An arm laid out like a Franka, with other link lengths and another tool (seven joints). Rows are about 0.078 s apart.
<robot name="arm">
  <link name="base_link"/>
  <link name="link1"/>
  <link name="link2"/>
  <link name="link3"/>
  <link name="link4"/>
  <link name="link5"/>
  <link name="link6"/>
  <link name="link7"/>
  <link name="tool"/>
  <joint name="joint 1" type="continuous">
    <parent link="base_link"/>
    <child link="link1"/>
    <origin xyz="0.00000 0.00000 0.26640" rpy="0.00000 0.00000 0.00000"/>
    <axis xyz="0 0 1"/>
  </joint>
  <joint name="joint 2" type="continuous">
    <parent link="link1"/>
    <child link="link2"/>
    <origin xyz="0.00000 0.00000 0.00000" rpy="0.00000 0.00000 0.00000"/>
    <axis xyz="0 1 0"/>
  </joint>
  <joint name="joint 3" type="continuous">
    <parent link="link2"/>
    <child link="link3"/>
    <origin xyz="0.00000 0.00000 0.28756" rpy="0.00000 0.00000 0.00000"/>
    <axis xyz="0 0 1"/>
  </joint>
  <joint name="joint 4" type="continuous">
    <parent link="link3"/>
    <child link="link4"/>
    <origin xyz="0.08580 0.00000 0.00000" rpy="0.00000 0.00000 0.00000"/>
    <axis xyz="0 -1 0"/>
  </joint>
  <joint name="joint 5" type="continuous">
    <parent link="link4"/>
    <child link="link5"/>
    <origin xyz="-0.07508 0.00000 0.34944" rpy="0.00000 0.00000 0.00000"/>
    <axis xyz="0 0 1"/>
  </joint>
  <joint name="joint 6" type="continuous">
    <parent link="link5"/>
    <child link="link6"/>
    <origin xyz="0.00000 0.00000 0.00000" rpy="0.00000 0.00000 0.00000"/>
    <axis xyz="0 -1 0"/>
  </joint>
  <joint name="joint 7" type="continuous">
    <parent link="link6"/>
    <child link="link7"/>
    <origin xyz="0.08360 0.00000 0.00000" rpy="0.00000 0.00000 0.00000"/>
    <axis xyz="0 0 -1"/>
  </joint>
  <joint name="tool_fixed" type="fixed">
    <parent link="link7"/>
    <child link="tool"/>
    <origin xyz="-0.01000 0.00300 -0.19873" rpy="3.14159 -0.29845 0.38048"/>
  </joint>
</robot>
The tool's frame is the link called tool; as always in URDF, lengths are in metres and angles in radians. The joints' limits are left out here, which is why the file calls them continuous.
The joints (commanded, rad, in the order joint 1, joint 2, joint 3, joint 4, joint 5, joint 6, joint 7), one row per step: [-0.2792 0.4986 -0.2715 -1.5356 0.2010 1.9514 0.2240]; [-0.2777 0.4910 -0.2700 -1.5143 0.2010 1.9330 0.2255]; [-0.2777 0.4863 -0.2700 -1.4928 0.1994 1.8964 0.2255]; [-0.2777 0.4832 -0.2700 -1.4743 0.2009 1.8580 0.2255]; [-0.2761 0.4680 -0.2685 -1.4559 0.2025 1.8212 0.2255]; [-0.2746 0.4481 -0.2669 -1.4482 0.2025 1.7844 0.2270]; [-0.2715 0.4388 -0.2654 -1.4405 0.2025 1.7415 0.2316]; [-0.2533 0.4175 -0.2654 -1.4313 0.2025 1.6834 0.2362]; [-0.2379 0.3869 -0.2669 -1.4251 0.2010 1.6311 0.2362]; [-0.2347 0.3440 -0.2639 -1.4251 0.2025 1.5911 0.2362]
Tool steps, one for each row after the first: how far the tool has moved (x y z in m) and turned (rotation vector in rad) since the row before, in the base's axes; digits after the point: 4 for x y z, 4 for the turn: [0.0040 0.0017 0.0121 -0.0015 -0.0106 0.0050]; [-0.0004 0.0021 0.0094 0.0074 0.0080 0.0055]; [-0.0015 0.0031 0.0072 0.0126 0.0121 0.0041]; [-0.0002 0.0045 0.0146 0.0091 -0.0009 0.0071]; [-0.0032 0.0052 0.0131 0.0116 0.0049 0.0051]; [-0.0042 0.0068 0.0064 0.0174 0.0207 0.0042]; [-0.0033 0.0159 0.0136 0.0205 0.0211 0.0196]; [-0.0051 0.0128 0.0181 0.0146 0.0104 0.0199]; [-0.0070 0.0081 0.0229 0.0123 -0.0083 0.0098]
